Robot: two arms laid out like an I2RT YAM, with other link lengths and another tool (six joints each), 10 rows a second.
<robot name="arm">
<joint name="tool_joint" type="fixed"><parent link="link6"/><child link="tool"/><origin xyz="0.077 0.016 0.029" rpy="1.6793 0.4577 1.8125"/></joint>
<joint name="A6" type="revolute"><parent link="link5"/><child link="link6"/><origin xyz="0.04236 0 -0.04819"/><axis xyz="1 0 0"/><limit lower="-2.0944" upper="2.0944"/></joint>
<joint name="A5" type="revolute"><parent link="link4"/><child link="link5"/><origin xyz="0.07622 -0.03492 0.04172"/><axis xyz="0 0 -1"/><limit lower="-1.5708" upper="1.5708"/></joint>
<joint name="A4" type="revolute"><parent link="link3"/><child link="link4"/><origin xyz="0.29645 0.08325 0.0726"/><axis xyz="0 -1 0"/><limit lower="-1.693" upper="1.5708"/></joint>
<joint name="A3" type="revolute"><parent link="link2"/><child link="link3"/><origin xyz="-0.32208 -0.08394 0"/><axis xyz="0 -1 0"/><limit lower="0" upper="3.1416"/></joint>
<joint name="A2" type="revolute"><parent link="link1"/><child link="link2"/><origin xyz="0.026 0.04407 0.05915"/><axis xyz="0 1 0"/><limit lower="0" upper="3.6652"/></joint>
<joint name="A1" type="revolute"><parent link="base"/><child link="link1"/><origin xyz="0 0 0.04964"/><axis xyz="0 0 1"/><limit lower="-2.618" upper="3.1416"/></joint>
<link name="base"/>
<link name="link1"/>
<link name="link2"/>
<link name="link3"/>
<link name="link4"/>
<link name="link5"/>
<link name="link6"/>
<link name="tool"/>
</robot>
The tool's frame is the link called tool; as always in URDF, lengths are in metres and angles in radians.
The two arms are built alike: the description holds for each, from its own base.
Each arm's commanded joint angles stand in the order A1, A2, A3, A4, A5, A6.
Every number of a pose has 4 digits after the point.
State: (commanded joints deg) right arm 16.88 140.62 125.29 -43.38 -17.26 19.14; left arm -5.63 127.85 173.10 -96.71 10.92 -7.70
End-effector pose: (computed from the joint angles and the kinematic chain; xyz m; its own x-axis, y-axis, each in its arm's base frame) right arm 0.6559 0.2505 0.1573 -0.6023 0.7164 0.3521 0.7529 0.3632 0.5489; left arm 0.5174 -0.0457 0.4831 -0.3866 0.8722 -0.2998 0.7621 0.4851 0.4287
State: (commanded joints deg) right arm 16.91 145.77 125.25 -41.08 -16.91 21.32; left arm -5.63 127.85 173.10 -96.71 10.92 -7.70
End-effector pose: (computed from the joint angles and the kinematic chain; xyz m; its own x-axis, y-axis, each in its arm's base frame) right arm 0.6641 0.2514 0.1002 -0.5544 0.7382 0.3843 0.7977 0.3397 0.4983; left arm 0.5174 -0.0457 0.4831 -0.3866 0.8722 -0.2998 0.7621 0.4851 0.4287
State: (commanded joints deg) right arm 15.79 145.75 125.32 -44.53 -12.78 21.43; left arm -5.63 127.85 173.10 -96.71 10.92 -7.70
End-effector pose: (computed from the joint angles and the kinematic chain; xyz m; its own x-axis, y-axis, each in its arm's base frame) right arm 0.6633 0.2282 0.0921 -0.4991 0.7948 0.3452 0.8340 0.3324 0.4404; left arm 0.5174 -0.0457 0.4831 -0.3866 0.8722 -0.2998 0.7621 0.4851 0.4287
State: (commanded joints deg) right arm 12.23 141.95 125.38 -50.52 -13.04 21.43; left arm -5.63 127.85 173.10 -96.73 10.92 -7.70
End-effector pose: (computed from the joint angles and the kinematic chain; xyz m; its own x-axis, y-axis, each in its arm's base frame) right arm 0.6594 0.1834 0.1262 -0.4372 0.8248 0.3585 0.8683 0.2832 0.4073; left arm 0.5173 -0.0457 0.4830 -0.3867 0.8722 -0.2996 0.7623 0.4851 0.4285
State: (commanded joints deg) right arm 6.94 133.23 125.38 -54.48 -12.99 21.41; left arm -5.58 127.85 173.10 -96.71 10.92 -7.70
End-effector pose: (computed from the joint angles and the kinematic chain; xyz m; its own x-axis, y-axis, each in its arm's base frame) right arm 0.6529 0.1192 0.2175 -0.3880 0.8585 0.3354 0.8539 0.1979 0.4813; left arm 0.5174 -0.0453 0.4831 -0.3873 0.8718 -0.2998 0.7617 0.4858 0.4287
